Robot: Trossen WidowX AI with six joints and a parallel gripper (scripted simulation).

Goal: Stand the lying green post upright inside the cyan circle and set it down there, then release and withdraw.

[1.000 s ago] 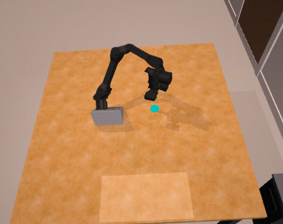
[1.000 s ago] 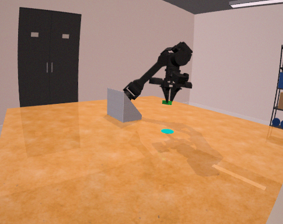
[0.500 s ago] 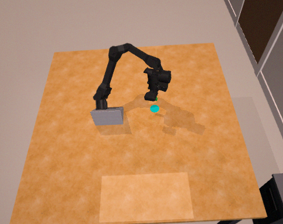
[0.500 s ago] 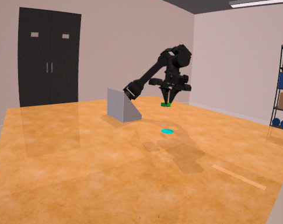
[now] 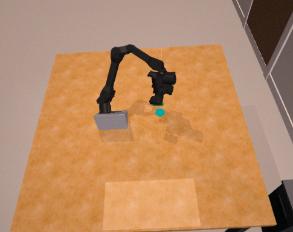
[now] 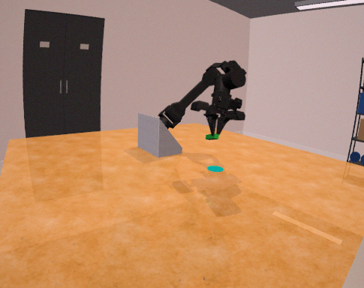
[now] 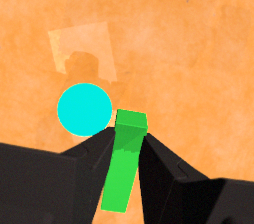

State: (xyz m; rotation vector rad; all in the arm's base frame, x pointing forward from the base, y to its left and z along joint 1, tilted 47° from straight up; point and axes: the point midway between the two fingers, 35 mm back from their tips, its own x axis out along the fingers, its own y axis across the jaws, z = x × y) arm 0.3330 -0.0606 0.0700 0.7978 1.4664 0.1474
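Now: gripper tip 12 cm above the cyan circle and 2 cm to the right of it. From my gripper tip the other things lie so: green post (2 cm behind, 1 cm to the left, 1 cm below).
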